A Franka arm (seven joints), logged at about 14 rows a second.
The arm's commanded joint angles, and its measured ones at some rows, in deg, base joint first. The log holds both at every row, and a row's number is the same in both.
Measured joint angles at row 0:
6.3, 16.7, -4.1, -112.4, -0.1, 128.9, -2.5
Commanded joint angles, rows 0 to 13:
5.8, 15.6, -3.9, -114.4, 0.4, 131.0, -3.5
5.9, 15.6, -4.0, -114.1, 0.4, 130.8, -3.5
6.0, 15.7, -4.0, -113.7, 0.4, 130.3, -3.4
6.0, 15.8, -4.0, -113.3, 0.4, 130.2, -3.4
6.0, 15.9, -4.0, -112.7, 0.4, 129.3, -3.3
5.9, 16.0, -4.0, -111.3, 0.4, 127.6, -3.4
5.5, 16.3, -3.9, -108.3, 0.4, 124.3, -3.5
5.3, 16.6, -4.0, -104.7, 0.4, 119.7, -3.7
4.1, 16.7, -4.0, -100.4, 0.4, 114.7, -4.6
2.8, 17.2, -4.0, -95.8, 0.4, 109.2, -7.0
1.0, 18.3, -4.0, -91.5, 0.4, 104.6, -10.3
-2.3, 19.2, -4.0, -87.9, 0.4, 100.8, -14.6
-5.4, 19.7, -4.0, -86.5, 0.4, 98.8, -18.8
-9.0, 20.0, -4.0, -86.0, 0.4, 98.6, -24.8
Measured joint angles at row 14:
-2.3, 16.8, -4.6, -90.9, -0.1, 102.1, -15.6
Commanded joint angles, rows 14 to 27:
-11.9, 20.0, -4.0, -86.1, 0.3, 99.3, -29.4
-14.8, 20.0, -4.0, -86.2, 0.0, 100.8, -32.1
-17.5, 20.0, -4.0, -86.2, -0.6, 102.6, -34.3
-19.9, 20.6, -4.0, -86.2, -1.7, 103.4, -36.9
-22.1, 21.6, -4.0, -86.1, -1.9, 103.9, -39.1
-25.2, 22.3, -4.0, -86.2, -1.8, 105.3, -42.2
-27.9, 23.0, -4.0, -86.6, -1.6, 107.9, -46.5
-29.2, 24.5, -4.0, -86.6, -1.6, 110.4, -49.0
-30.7, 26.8, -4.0, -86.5, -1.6, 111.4, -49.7
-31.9, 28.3, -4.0, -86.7, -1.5, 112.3, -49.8
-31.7, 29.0, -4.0, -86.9, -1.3, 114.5, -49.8
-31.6, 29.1, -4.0, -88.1, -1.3, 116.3, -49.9
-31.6, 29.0, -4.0, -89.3, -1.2, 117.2, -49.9
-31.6, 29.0, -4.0, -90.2, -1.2, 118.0, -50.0
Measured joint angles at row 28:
-31.8, 30.0, -4.8, -88.5, -0.8, 116.1, -49.9
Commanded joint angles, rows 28 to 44:
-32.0, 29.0, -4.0, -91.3, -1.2, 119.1, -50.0
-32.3, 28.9, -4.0, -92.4, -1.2, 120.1, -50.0
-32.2, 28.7, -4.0, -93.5, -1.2, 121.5, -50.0
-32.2, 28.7, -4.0, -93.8, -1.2, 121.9, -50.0
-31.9, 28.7, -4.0, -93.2, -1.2, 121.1, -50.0
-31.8, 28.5, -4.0, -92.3, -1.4, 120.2, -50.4
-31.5, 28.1, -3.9, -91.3, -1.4, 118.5, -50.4
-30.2, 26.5, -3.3, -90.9, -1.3, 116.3, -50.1
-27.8, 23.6, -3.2, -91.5, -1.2, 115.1, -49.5
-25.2, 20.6, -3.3, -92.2, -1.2, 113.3, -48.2
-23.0, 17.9, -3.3, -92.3, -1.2, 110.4, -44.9
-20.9, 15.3, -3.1, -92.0, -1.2, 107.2, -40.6
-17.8, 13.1, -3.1, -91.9, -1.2, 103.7, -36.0
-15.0, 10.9, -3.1, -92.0, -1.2, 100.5, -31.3
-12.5, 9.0, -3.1, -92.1, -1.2, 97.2, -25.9
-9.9, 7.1, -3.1, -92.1, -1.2, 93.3, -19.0
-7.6, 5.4, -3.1, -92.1, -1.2, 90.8, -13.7
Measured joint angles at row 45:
-11.0, 9.1, -2.6, -89.9, -0.8, 94.7, -22.5
